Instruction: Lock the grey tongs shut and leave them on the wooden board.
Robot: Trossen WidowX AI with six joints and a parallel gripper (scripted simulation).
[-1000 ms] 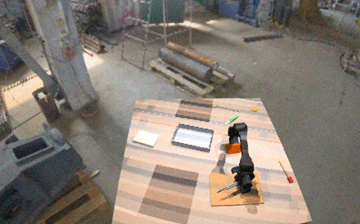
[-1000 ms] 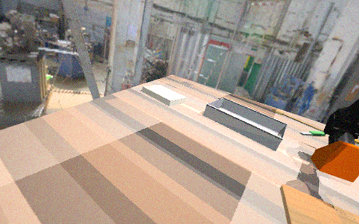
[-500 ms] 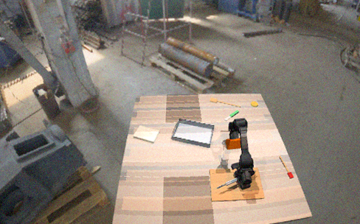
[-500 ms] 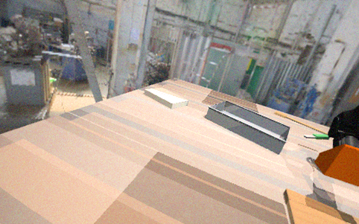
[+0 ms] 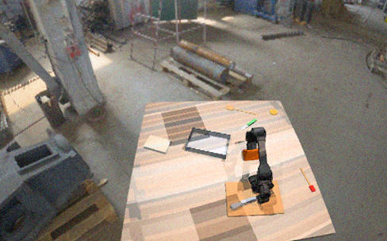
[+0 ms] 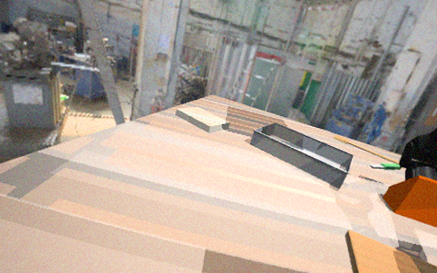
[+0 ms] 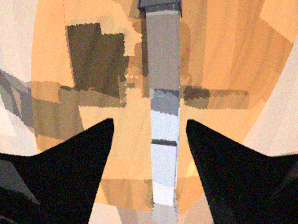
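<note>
Now: the wooden board 4 cm below my gripper tip. Also, from my gripper tip: green-tipped tool 15 cm behind, 65 cm to the right, 4 cm below; then roasting tin 22 cm ahead, 49 cm to the right, 2 cm below; then red-tipped stick 43 cm behind, 3 cm to the right, 4 cm below.
</note>
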